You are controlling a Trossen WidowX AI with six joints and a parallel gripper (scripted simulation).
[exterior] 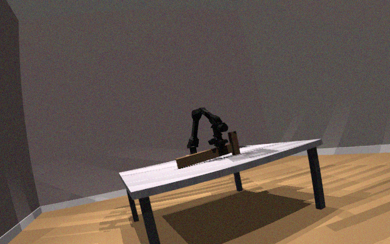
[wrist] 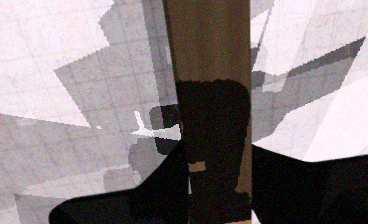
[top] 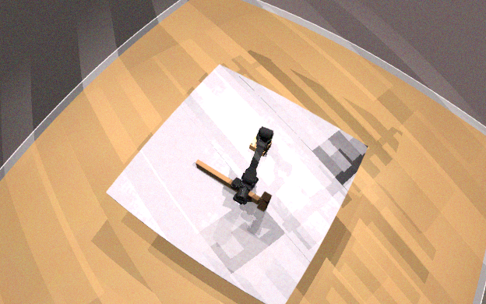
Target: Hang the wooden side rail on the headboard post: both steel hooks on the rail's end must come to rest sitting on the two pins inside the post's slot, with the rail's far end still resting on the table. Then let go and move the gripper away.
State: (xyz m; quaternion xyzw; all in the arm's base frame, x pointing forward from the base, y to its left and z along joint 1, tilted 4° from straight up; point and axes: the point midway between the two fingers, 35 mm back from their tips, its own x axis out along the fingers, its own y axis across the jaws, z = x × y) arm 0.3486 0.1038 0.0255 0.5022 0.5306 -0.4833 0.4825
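The headboard post is 12 cm to the left of my gripper tip and 4 cm above it.
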